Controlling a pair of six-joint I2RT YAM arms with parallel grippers.
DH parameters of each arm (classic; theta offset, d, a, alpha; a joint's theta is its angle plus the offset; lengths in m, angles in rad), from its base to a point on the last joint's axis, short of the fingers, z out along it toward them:
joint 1: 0 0.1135 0.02 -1.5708
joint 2: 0 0 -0.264 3.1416
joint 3: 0.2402 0 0.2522 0
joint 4: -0.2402 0 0.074 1.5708
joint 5: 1.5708 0 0 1.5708
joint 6: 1.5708 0.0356 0 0
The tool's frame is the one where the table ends.
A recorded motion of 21 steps. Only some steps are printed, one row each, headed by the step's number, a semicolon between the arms.
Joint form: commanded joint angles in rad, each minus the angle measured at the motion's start. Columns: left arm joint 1, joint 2, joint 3, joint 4, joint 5, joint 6; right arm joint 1, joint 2, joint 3, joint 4, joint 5, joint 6.
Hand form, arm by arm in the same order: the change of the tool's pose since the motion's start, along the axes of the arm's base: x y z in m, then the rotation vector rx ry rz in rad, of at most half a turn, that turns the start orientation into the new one. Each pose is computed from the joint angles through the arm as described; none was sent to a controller.
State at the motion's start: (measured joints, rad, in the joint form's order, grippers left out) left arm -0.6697 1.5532 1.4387 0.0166 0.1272 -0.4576; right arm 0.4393 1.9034 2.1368 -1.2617 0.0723 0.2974
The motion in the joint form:
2: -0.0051 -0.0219 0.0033 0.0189 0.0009 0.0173; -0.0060 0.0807 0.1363 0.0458 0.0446 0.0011
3: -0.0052 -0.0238 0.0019 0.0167 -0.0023 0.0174; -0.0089 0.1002 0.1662 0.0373 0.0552 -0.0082
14: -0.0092 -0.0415 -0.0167 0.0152 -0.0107 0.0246; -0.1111 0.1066 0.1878 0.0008 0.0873 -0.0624
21: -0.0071 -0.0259 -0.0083 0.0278 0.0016 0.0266; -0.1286 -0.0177 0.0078 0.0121 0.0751 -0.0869
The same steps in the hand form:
2: -0.0061 0.0024 0.0109 -0.0155 -0.0468 -0.0073; 0.0218 0.0058 0.0109 0.0099 -0.1074 -0.0318
3: -0.0065 0.0028 0.0109 -0.0142 -0.0457 -0.0042; 0.0256 0.0058 0.0112 -0.0025 -0.1141 -0.0330
14: -0.0108 0.0048 0.0101 -0.0072 -0.0493 -0.0004; 0.0389 -0.0354 0.0125 -0.0713 -0.1094 -0.1073
21: -0.0072 0.0023 0.0091 -0.0099 -0.0545 -0.0107; 0.0148 -0.0502 0.0096 -0.0917 -0.0662 -0.0953

